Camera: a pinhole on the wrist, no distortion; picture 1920 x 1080 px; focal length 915.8 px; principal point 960.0 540.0 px. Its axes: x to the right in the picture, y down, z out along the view. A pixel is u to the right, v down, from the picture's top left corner.
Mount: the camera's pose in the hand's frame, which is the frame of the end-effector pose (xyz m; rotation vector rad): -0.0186 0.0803 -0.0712 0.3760 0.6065 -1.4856
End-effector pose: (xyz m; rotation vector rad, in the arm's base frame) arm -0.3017 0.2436 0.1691 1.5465 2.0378 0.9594
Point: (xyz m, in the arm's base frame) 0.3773 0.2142 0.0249
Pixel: outside the picture
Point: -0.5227 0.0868 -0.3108
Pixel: 1633 228
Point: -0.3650 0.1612 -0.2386
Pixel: 1320 265
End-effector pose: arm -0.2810 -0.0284 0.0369 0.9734 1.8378 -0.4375
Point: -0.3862 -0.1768 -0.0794
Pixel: 1330 660
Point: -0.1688 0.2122 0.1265
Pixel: behind the camera
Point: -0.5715 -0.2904 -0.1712
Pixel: 1569 729
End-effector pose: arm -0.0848 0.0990 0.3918 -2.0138 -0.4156 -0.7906
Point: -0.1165 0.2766 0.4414
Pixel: 1179 494
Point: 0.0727 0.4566 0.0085
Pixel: 97 95
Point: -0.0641 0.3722 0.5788
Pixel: 1243 766
